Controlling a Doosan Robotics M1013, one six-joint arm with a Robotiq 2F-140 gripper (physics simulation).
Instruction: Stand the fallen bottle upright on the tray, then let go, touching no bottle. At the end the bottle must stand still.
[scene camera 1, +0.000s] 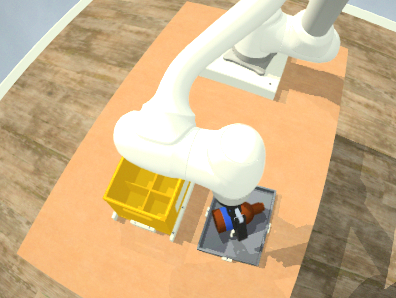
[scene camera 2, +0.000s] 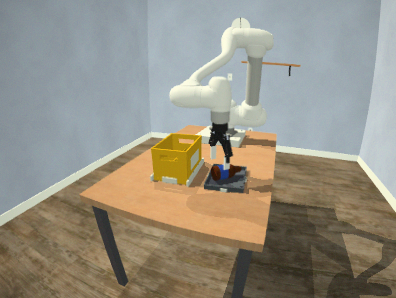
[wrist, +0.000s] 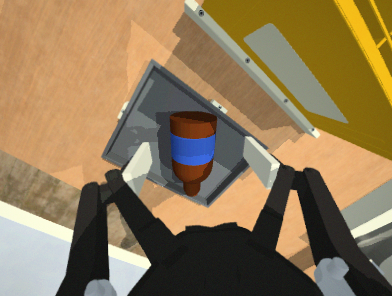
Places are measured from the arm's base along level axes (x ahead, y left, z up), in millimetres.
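Where they show: gripper, fingertip midpoint: (scene camera 1: 226, 213) (scene camera 2: 219, 163) (wrist: 197, 149); arm's base, link origin: (scene camera 1: 250, 55) (wrist: 385, 236).
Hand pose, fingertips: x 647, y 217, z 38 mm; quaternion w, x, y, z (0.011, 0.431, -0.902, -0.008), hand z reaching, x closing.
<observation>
Each offset is from my fingertips to the top centre of the thing. Level surfaces: height alone.
A brown bottle with a blue band {dx -30, dy +33, dz -11 mm} (scene camera 1: 219, 222) (scene camera 2: 217, 173) (wrist: 193, 149) lies on its side on the grey tray {dx -20, dy +37, dz -64 mm} (scene camera 1: 255, 247) (scene camera 2: 214, 187) (wrist: 155, 95). In scene camera 1 its neck points right; in the wrist view it points down toward the gripper body. My gripper (scene camera 1: 237, 224) (scene camera 2: 220, 158) (wrist: 197, 149) is open and empty, pointing down above the bottle. In the wrist view its two pale fingertips show on either side of the bottle, with gaps between. In scene camera 1 the gripper hides part of the bottle's middle.
A yellow crate with compartments {dx +7, dy -237, dz +86 mm} (scene camera 1: 115, 192) (scene camera 2: 170, 164) (wrist: 280, 15) stands beside the tray, on the left in both scene views. A pale rail {dx -13, dy -140, dz -60 mm} (wrist: 265, 77) runs along its near side. The arm's white base (scene camera 1: 240, 82) stands farther back on the wooden table {dz -90 mm} (scene camera 1: 100, 245) (scene camera 2: 150, 205).
</observation>
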